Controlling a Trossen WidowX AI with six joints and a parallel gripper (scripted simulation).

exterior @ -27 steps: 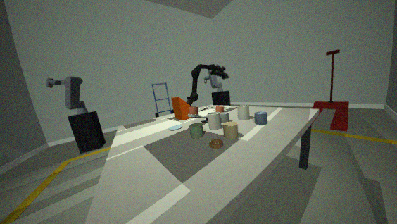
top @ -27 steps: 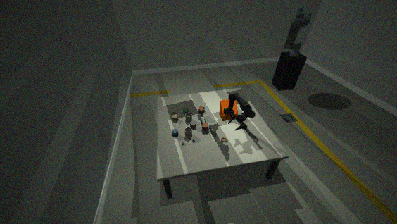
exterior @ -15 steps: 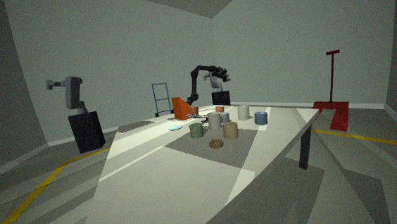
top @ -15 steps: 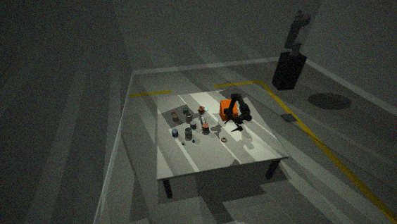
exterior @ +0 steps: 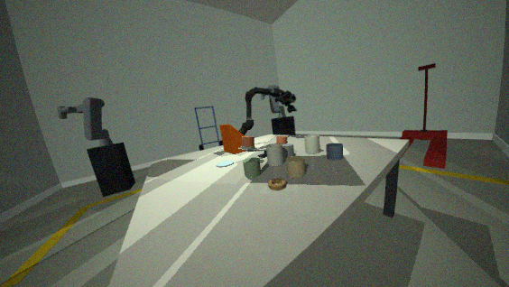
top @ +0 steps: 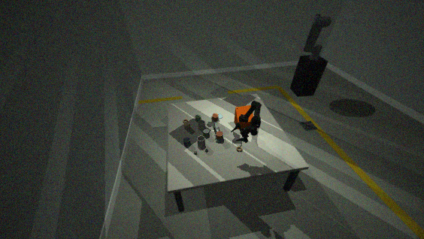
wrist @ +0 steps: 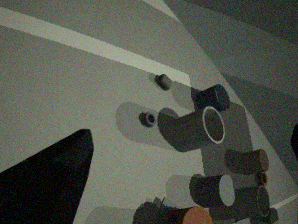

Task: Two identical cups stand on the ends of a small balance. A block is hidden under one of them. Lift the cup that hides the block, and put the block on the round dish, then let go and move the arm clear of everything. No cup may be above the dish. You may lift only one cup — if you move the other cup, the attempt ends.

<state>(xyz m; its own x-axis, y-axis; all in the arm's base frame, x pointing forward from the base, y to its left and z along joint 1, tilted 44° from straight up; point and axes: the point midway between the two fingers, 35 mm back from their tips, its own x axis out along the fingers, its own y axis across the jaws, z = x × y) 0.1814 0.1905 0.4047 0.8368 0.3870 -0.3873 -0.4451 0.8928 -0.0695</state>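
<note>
Now: gripper tip 9 cm short of the red-brown cup, 23 cm to the left of it and 22 cm above it. Round my gripper tip: pale-blue round dish: 4 cm ahead, 64 cm to the right, 28 cm below; grey-teal block: 9 cm ahead, 25 cm to the right, 24 cm below; balance: 10 cm ahead, 38 cm to the right, 24 cm below.
</note>
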